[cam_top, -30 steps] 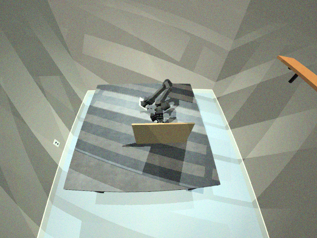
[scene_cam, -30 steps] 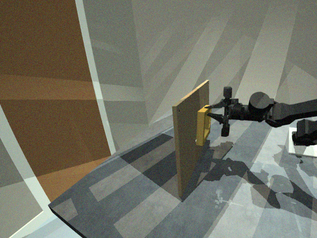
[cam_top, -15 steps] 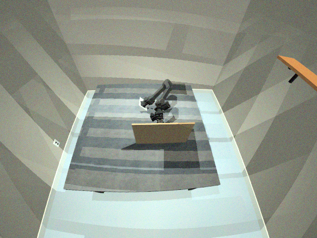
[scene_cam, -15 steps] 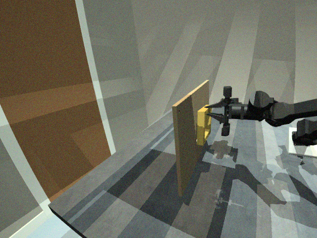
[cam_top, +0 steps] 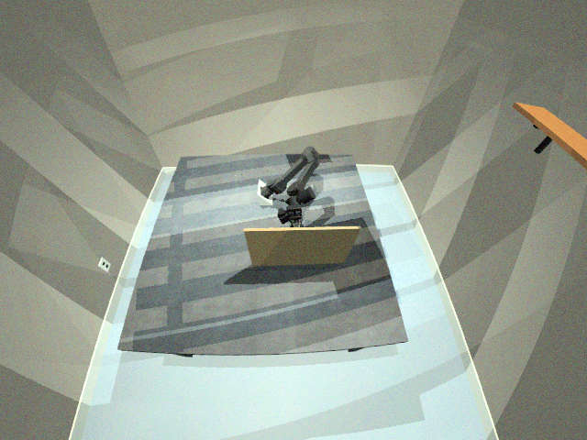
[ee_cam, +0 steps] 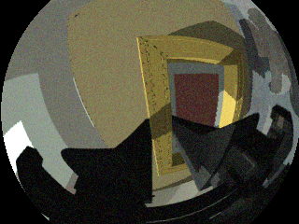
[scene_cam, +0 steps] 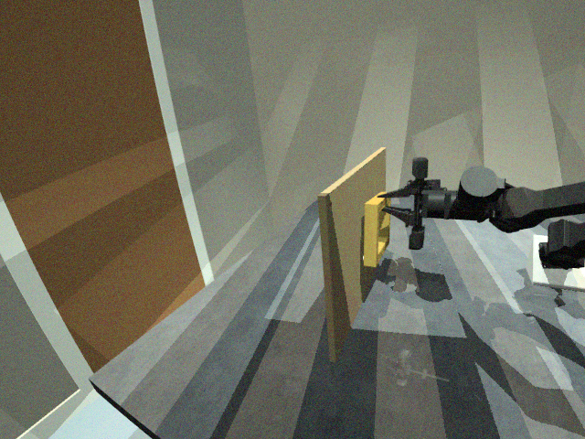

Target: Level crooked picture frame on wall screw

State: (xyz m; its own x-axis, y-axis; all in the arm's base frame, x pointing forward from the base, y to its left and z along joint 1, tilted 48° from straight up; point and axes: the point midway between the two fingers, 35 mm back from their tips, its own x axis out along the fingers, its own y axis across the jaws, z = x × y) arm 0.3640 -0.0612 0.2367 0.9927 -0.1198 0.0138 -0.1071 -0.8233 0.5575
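My gripper tip is 50 mm above the yellow picture frame and 10 mm to the right of it. The rest, counted from my gripper tip: wooden wall board (70 mm below, 20 mm to the left, 20 mm ahead).
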